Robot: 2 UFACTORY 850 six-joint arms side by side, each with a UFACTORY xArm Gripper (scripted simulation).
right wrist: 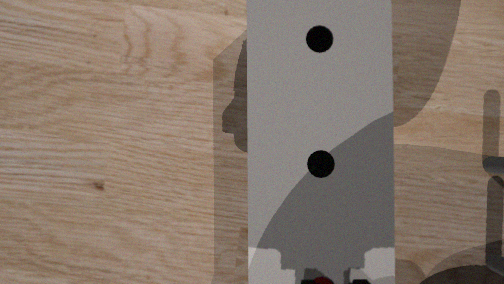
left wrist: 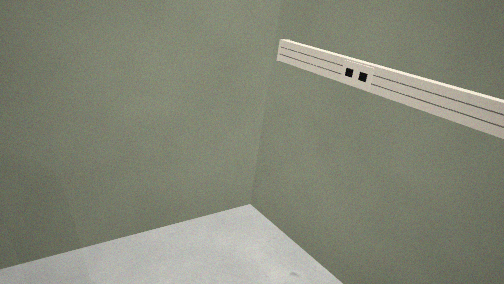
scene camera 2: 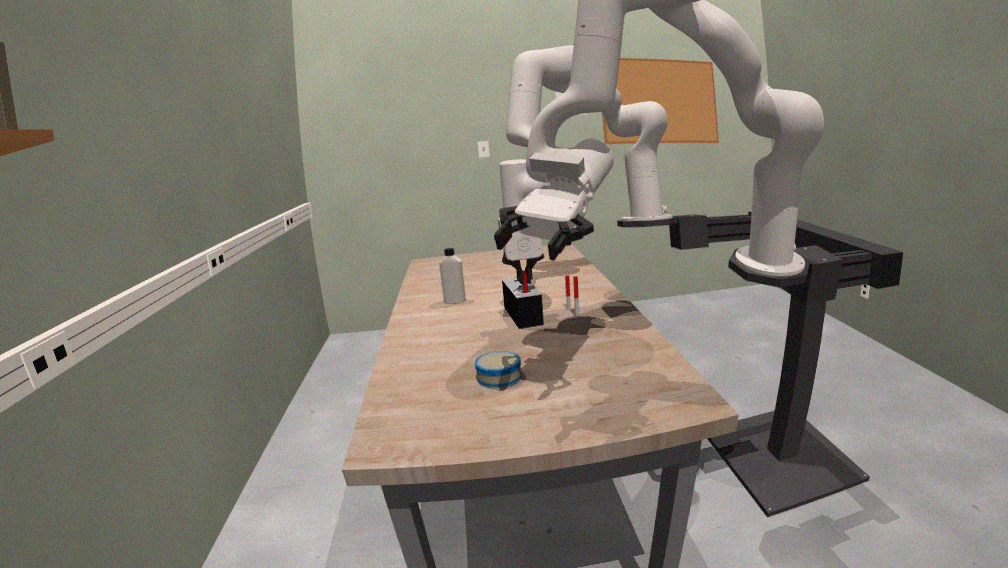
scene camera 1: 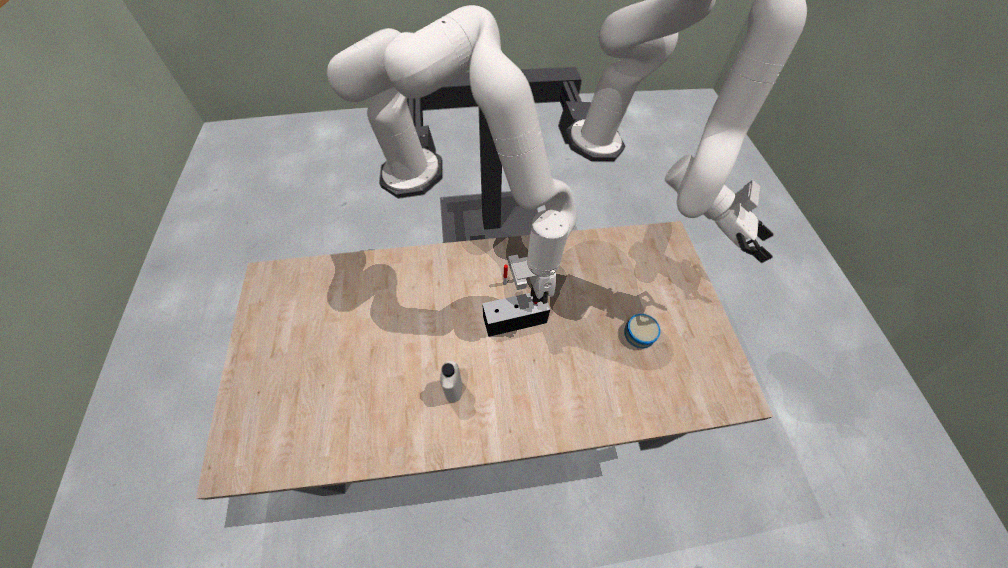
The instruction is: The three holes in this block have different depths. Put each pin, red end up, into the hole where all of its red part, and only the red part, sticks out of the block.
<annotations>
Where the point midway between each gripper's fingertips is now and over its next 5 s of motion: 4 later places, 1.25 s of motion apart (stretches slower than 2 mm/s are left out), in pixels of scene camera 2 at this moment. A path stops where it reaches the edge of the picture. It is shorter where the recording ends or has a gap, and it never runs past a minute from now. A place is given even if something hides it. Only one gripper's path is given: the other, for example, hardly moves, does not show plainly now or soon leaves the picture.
My right gripper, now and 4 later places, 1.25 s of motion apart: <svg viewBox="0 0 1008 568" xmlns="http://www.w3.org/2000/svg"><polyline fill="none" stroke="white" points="525,283 524,274 524,264 522,244 552,213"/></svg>
</annotations>
